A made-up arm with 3 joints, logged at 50 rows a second.
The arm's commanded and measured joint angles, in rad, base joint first. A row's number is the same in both.
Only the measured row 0 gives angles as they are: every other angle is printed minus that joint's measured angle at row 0.
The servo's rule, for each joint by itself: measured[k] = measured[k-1] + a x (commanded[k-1-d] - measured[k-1]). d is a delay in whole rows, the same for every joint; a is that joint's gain. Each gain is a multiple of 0.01, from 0.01 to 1. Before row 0 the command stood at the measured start. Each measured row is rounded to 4 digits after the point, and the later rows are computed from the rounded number. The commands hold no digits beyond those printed.
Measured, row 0:
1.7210 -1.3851 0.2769
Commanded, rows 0 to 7:
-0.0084 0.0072 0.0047
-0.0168 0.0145 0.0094
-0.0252 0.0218 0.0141
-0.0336 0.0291 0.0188
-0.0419 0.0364 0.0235
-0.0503 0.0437 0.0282
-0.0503 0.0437 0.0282
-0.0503 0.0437 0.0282
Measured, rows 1 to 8:
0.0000 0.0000 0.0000
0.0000 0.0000 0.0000
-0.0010 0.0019 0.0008
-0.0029 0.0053 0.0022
-0.0056 0.0098 0.0041
-0.0090 0.0150 0.0065
-0.0129 0.0208 0.0092
-0.0174 0.0270 0.0122
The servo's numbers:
d 2
a 0.12 0.27 0.16

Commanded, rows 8 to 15:
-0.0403 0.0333 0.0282
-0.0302 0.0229 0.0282
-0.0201 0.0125 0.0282
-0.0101 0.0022 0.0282
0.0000 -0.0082 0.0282
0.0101 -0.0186 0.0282
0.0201 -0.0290 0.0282
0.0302 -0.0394 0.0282
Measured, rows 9 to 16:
-0.0213 0.0315 0.0148
-0.0248 0.0348 0.0169
-0.0267 0.0344 0.0187
-0.0271 0.0313 0.0202
-0.0263 0.0262 0.0215
-0.0244 0.0197 0.0226
-0.0215 0.0122 0.0235
-0.0177 0.0039 0.0243

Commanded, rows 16 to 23:
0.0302 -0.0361 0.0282
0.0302 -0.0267 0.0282
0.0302 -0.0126 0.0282
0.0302 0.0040 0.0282
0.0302 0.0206 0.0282
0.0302 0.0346 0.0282
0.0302 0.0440 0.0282
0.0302 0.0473 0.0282
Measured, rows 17 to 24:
-0.0132 -0.0050 0.0249
-0.0080 -0.0143 0.0254
-0.0034 -0.0202 0.0258
0.0006 -0.0220 0.0262
0.0042 -0.0195 0.0265
0.0073 -0.0132 0.0268
0.0100 -0.0041 0.0270
0.0124 0.0063 0.0272

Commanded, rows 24 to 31:
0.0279 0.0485 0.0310
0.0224 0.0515 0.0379
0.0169 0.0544 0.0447
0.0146 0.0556 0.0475
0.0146 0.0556 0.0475
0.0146 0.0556 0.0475
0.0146 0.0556 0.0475
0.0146 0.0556 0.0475
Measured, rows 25 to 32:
0.0145 0.0165 0.0274
0.0164 0.0248 0.0275
0.0178 0.0312 0.0281
0.0184 0.0367 0.0297
0.0182 0.0415 0.0321
0.0178 0.0453 0.0346
0.0174 0.0481 0.0367
0.0171 0.0501 0.0384

